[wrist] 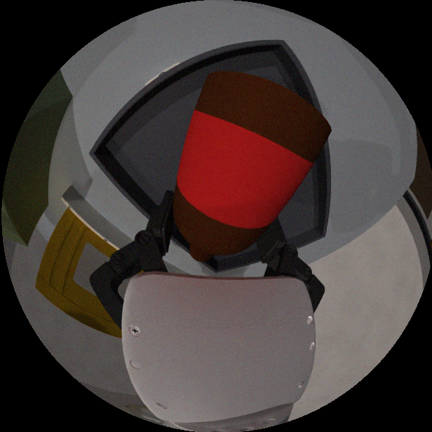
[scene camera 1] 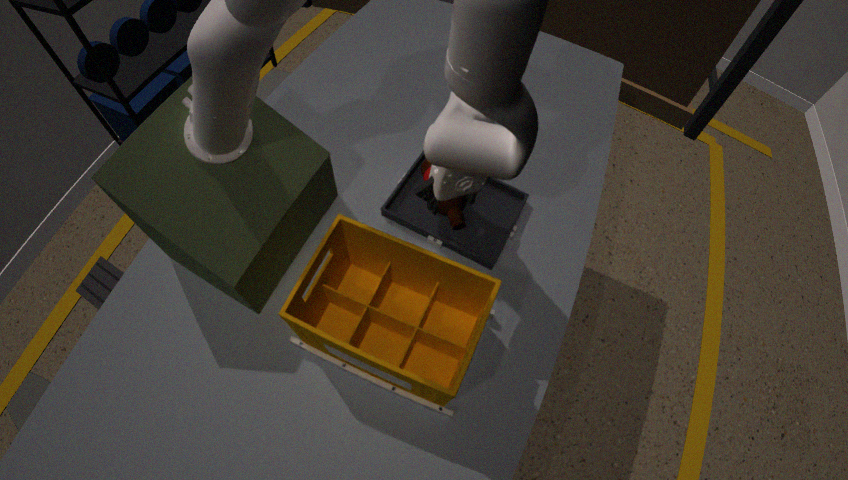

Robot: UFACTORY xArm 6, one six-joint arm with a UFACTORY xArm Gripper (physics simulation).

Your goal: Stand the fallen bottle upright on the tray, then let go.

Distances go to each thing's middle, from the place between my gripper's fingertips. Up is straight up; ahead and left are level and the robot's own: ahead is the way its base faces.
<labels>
Now: the brown bottle [scene camera 1: 453, 208] 30 mm behind my hand, 20 mm to the left of it and 10 mm above it. Round my hand: white strip [scene camera 1: 350, 369] 80 mm ahead, 370 mm to the right, 20 mm below.
</labels>
